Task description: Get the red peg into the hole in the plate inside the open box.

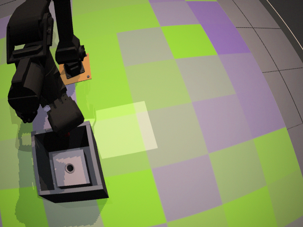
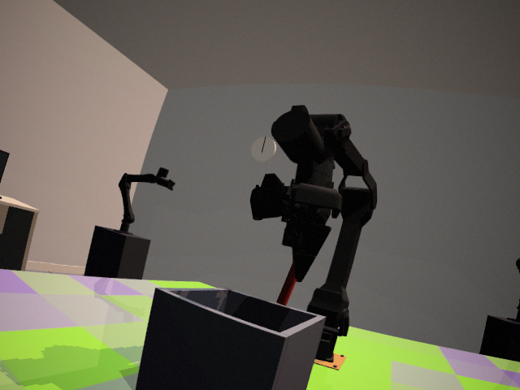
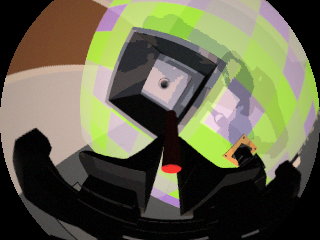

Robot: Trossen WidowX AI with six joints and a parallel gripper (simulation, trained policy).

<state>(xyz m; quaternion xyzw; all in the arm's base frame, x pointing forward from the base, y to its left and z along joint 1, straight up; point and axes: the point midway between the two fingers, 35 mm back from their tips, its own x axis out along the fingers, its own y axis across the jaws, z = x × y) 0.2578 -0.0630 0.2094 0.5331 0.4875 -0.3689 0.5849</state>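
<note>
The plate is 13 cm below my gripper tip, 6 cm ahead of it and 5 cm to the right of it. Round my gripper tip: red peg: 1 cm to the right.
</note>
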